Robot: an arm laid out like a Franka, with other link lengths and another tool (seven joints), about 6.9 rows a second.
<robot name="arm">
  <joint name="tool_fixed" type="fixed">
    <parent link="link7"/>
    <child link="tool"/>
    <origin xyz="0.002 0.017 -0.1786" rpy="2.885 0 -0.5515"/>
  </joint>
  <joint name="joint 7" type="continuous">
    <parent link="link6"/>
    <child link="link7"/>
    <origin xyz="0.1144 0 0" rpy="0 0 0"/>
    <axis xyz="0 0 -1"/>
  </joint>
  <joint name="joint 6" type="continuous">
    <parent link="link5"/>
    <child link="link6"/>
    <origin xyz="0 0 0" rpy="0 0 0"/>
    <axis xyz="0 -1 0"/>
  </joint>
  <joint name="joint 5" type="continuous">
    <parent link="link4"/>
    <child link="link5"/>
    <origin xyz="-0.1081 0 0.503" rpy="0 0 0"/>
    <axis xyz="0 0 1"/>
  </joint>
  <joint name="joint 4" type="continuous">
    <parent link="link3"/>
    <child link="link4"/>
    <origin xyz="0.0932 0 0" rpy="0 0 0"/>
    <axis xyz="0 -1 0"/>
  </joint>
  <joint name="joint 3" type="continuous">
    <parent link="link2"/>
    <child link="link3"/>
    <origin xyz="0 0 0.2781" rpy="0 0 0"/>
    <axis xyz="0 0 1"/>
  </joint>
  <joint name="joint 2" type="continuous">
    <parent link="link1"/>
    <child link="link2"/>
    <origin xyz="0 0 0" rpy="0 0 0"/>
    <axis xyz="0 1 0"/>
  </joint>
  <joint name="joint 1" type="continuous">
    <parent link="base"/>
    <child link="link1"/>
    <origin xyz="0 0 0.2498" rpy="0 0 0"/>
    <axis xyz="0 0 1"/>
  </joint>
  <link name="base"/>
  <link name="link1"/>
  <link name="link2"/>
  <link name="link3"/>
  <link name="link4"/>
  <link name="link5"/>
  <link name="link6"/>
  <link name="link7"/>
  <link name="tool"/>
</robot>
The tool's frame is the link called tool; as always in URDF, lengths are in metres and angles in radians. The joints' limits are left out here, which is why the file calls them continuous.
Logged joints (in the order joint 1, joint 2, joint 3, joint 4, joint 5, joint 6, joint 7), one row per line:
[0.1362, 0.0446, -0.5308, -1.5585, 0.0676, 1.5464, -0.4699]
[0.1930, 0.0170, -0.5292, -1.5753, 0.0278, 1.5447, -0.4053]
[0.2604, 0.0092, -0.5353, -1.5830, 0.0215, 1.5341, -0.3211]
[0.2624, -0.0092, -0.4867, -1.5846, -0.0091, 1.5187, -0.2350]
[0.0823, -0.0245, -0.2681, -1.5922, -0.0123, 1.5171, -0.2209]
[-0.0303, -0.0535, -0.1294, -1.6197, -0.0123, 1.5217, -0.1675]
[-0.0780, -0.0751, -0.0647, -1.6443, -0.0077, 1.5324, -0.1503]
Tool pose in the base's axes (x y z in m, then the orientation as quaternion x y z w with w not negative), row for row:
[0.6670, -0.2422, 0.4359, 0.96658, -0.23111, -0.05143, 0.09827]
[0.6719, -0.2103, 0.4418, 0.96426, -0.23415, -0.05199, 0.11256]
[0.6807, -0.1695, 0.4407, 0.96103, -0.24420, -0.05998, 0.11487]
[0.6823, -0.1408, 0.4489, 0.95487, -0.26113, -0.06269, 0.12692]
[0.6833, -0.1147, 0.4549, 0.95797, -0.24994, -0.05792, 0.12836]
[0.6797, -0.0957, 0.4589, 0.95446, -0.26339, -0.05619, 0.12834]
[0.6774, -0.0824, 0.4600, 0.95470, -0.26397, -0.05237, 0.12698]
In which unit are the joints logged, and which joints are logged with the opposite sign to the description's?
The joints are logged in radians. Opposite sign: none.
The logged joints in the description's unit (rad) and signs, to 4 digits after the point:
[0.1362, 0.0446, -0.5308, -1.5585, 0.0676, 1.5464, -0.4699]
[0.1930, 0.0170, -0.5292, -1.5753, 0.0278, 1.5447, -0.4053]
[0.2604, 0.0092, -0.5353, -1.5830, 0.0215, 1.5341, -0.3211]
[0.2624, -0.0092, -0.4867, -1.5846, -0.0091, 1.5187, -0.2350]
[0.0823, -0.0245, -0.2681, -1.5922, -0.0123, 1.5171, -0.2209]
[-0.0303, -0.0535, -0.1294, -1.6197, -0.0123, 1.5217, -0.1675]
[-0.0780, -0.0751, -0.0647, -1.6443, -0.0077, 1.5324, -0.1503]

